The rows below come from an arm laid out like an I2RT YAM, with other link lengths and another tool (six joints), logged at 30 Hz.
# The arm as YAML. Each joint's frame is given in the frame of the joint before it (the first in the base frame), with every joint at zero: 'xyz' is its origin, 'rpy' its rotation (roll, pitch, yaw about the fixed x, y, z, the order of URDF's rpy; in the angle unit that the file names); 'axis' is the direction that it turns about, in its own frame. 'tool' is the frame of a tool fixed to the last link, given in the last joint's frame.
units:
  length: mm
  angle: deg
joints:
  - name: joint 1
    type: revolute
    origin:
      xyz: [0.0, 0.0, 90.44]
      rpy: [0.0, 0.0, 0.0]
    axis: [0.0, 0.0, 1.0]
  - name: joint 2
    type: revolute
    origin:
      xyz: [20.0, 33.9, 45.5]
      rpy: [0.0, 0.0, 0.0]
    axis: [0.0, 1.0, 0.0]
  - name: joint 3
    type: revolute
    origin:
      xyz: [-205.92, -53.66, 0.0]
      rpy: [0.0, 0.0, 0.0]
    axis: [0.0, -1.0, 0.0]
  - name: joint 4
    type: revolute
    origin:
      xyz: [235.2, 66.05, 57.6]
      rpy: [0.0, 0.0, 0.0]
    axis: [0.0, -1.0, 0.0]
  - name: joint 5
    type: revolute
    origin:
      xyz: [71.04, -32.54, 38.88]
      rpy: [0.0, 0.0, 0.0]
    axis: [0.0, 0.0, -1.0]
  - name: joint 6
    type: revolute
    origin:
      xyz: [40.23, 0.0, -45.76]
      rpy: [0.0, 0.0, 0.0]
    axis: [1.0, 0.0, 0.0]
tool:
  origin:
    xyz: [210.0, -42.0, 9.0]
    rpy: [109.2, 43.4, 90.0]
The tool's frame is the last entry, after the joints.
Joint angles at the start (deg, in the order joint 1, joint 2, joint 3, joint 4, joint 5, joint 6):
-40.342 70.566 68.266 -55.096 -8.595 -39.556
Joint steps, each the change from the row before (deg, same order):
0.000 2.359 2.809 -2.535 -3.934 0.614
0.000 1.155 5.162 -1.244 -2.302 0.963
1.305 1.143 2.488 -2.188 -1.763 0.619
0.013 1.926 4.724 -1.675 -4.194 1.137
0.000 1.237 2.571 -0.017 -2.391 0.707
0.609 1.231 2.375 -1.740 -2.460 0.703
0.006 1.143 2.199 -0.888 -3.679 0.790
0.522 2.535 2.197 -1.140 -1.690 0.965
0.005 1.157 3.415 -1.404 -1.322 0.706
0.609 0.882 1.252 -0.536 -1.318 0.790
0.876 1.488 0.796 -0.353 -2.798 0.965
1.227 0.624 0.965 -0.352 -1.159 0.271
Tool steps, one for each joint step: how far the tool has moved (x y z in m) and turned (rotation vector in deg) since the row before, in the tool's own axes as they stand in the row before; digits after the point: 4 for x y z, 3 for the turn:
0.0051 0.0161 -0.0031 -3.639 2.723 0.106
-0.0218 0.0102 -0.0200 -2.658 -2.100 1.059
0.0032 0.0154 -0.0069 -2.269 1.328 -0.683
-0.0115 0.0189 -0.0150 -4.320 -0.059 0.832
-0.0099 0.0119 -0.0076 -2.576 -0.643 0.450
0.0023 0.0145 -0.0054 -2.601 1.382 0.040
-0.0015 0.0163 -0.0068 -3.630 0.831 0.460
0.0029 0.0090 0.0046 -1.590 2.237 0.632
-0.0067 0.0088 -0.0096 -1.460 -0.280 0.367
0.0017 0.0095 -0.0008 -1.498 0.924 0.160
0.0070 0.0150 0.0039 -2.816 2.307 0.218
0.0043 0.0130 -0.0002 -1.573 0.870 -0.883

